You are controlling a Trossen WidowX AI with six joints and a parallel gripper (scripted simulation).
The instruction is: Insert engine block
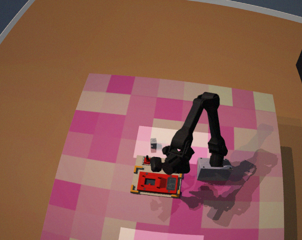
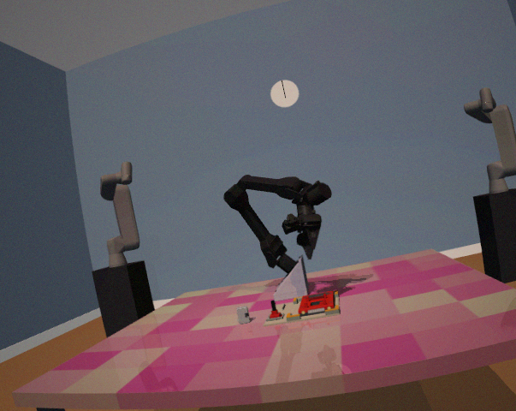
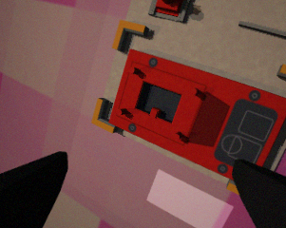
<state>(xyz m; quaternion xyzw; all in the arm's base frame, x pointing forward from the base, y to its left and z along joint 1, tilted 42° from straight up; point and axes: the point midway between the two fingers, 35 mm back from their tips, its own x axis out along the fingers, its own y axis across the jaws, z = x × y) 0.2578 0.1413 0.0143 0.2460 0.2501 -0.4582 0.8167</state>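
Right now my gripper tip is 6 cm short of the grey engine block, 24 cm to the left of it and 15 cm above it.
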